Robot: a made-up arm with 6 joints.
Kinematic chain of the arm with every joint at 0, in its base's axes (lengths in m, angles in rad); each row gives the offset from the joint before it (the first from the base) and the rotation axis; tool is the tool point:
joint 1: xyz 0 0 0.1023 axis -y
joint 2: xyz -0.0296 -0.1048 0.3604 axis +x
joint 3: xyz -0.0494 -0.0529 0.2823 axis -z
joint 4: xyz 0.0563 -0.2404 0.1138 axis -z
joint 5: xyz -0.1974 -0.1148 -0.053 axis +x
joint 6: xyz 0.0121 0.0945 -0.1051 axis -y
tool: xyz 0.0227 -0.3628 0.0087
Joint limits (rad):
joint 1: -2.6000..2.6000
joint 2: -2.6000..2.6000
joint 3: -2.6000..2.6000
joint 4: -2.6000..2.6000
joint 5: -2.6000..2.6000
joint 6: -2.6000..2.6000
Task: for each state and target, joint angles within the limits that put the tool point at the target. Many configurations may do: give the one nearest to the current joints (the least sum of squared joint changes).
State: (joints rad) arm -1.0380 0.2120 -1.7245 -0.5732 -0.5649 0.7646
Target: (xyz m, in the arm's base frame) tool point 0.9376 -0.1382 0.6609
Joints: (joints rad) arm -0.7879 0.7642 -2.2537 -0.8323 -1.0146 0.7867
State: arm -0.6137 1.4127 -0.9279 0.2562 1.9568 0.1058
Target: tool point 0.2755 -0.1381 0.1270
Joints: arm -0.5537 1.7311 -1.4711 -0.0636 1.4232 0.1181
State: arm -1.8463 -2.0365 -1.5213 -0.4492 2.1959 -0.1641
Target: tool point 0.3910 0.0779 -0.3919
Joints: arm -2.2542 -1.6105 -1.2875 -0.7438 2.1467 -0.1477
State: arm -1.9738 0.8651 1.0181 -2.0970 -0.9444 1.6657
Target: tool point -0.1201 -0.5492 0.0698
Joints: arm -1.9506 1.4393 1.0298 -2.3445 -0.4337 1.6606
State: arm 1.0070 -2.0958 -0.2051 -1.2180 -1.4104 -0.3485
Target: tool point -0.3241 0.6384 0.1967
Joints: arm 1.1173 -2.2212 -0.1479 -0.9513 -2.3298 -0.2558
